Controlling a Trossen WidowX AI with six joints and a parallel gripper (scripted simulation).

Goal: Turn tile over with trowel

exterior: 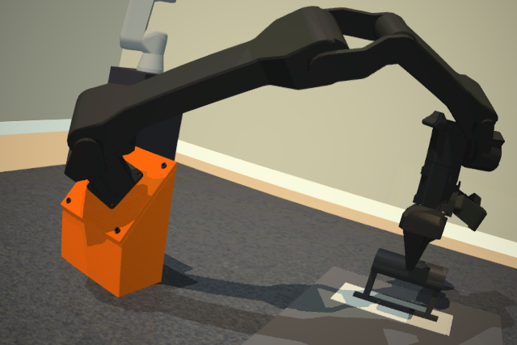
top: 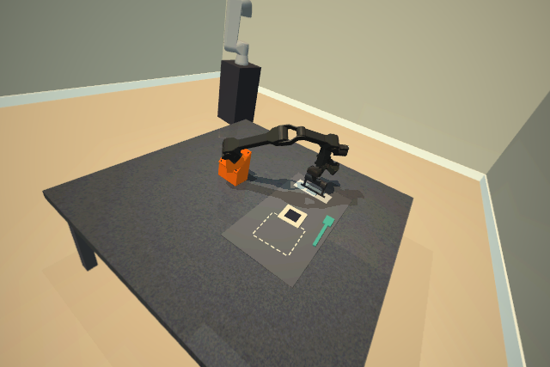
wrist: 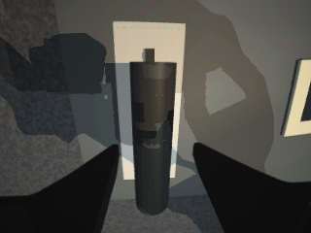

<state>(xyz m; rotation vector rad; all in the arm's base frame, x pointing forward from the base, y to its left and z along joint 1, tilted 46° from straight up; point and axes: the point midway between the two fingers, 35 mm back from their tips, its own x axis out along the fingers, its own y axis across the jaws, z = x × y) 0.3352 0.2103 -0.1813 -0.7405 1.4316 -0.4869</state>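
The dark handled tool lies 4 cm below my gripper tip, 2 cm ahead of it and 1 cm to the left of it. Also, from my gripper tip: grey mat: 22 cm to the right, 10 cm below, 6 cm ahead; cream tile: 24 cm to the right, 8 cm below, 5 cm ahead; teal trowel: 19 cm ahead, 17 cm to the right, 8 cm below.
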